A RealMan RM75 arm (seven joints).
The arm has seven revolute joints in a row. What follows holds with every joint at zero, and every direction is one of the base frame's.
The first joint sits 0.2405 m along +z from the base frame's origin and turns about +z.
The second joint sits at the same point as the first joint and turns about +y.
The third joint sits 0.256 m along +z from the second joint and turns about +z.
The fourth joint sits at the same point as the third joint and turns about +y.
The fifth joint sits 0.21 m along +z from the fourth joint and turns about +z.
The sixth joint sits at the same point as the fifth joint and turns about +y.
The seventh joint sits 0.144 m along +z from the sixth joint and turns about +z.
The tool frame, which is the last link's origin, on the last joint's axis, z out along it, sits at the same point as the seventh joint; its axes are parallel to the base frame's.
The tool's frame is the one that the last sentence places.
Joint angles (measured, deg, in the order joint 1, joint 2, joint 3, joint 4, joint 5, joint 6, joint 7), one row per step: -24.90, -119.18, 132.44, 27.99, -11.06, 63.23, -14.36; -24.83, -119.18, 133.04, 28.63, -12.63, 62.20, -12.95; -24.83, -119.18, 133.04, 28.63, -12.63, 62.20, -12.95; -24.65, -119.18, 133.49, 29.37, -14.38, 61.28, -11.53; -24.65, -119.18, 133.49, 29.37, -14.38, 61.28, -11.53; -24.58, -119.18, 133.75, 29.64, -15.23, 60.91, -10.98; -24.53, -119.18, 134.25, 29.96, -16.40, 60.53, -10.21; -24.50, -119.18, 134.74, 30.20, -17.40, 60.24, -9.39; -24.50, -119.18, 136.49, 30.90, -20.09, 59.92, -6.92; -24.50, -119.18, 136.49, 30.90, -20.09, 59.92, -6.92
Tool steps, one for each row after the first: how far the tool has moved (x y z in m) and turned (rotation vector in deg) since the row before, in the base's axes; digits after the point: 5 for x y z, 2 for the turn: 0.00049, 0.00127, -0.00073, 0.80, 0.46, 0.54; 0.00000, 0.00000, 0.00000, 0.00, 0.00, 0.00; 0.00042, 0.00143, 0.00010, 0.97, 0.17, 0.73; 0.00000, 0.00000, 0.00000, 0.00, 0.00, 0.00; -0.00003, 0.00053, 0.00000, 0.36, 0.02, 0.39; 0.00023, 0.00034, -0.00028, 0.40, 0.05, 0.37; 0.00016, 0.00010, -0.00041, 0.38, 0.19, 0.21; 0.00215, -0.00117, -0.00182, 0.94, 0.51, -0.16; 0.00000, 0.00000, 0.00000, 0.00, 0.00, 0.00
